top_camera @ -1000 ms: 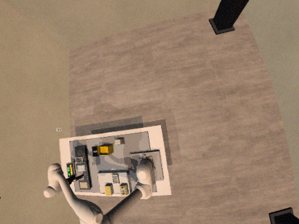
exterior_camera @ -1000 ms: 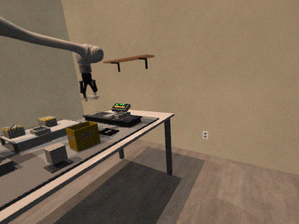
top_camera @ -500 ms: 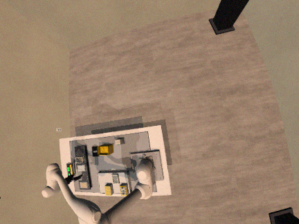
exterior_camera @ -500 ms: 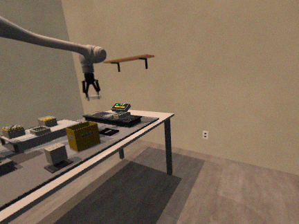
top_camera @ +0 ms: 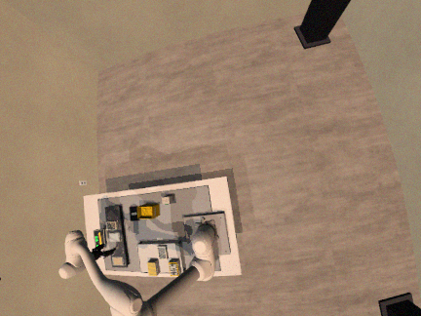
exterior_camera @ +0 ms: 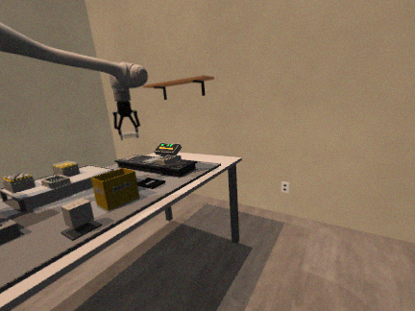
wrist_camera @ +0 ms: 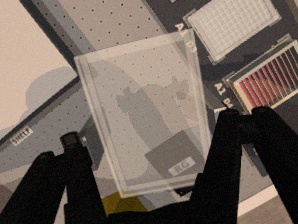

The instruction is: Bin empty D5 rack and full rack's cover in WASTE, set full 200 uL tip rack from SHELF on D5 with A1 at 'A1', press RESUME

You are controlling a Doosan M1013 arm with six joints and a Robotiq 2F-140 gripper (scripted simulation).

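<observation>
My hand is 1 cm below the clear rack cover. From my hand the other things lie so: white well plate (21 cm below, 16 cm ahead, 2 cm to the right); then black nest (26 cm below, 21 cm to the right, 9 cm behind); then red-troughed reservoir (20 cm below, 15 cm ahead, 14 cm to the right).
</observation>
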